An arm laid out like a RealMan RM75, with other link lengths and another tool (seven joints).
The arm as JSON. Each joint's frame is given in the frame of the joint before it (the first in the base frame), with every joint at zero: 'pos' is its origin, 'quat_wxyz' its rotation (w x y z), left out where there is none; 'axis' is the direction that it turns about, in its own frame. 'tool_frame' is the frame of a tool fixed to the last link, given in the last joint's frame.
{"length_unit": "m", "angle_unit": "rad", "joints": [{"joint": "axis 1", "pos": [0.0, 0.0, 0.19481], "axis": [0.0, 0.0, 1.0]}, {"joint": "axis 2", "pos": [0.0, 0.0, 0.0], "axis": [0.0, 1.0, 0.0]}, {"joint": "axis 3", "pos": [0.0, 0.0, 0.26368], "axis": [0.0, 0.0, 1.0]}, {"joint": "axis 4", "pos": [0.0, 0.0, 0.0], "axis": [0.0, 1.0, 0.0]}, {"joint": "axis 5", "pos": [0.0, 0.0, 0.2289], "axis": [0.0, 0.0, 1.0]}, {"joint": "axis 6", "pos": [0.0, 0.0, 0.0], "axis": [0.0, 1.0, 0.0]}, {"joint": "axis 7", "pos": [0.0, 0.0, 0.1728], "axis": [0.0, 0.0, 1.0]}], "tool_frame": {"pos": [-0.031, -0.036, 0.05], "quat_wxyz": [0.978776, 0.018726, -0.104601, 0.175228]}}
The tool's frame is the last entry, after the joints.
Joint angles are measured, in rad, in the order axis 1, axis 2, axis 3, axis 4, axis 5, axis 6, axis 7. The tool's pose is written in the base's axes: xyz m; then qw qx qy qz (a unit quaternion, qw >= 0). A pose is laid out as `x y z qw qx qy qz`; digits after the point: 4 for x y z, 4 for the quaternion.
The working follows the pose.
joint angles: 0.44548, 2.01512, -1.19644, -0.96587, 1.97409, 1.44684, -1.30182
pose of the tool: 0.1063 0.4423 -0.0145 0.0214 -0.7334 0.3942 0.5535
Where each joint sits with the arm in this pose, in the base's axes (m; each line is computed from the numbers above, not from the rounded line before):
axis 1: 0.0000 0.0000 0.1948
axis 2: 0.0000 0.0000 0.1948
axis 3: 0.2148 0.1026 0.0815
axis 4: 0.2148 0.1026 0.0815
axis 5: 0.2721 0.3241 0.0877
axis 6: 0.2721 0.3241 0.0877
axis 7: 0.1406 0.3829 -0.0079
the tool: 0.1063 0.4423 -0.0145

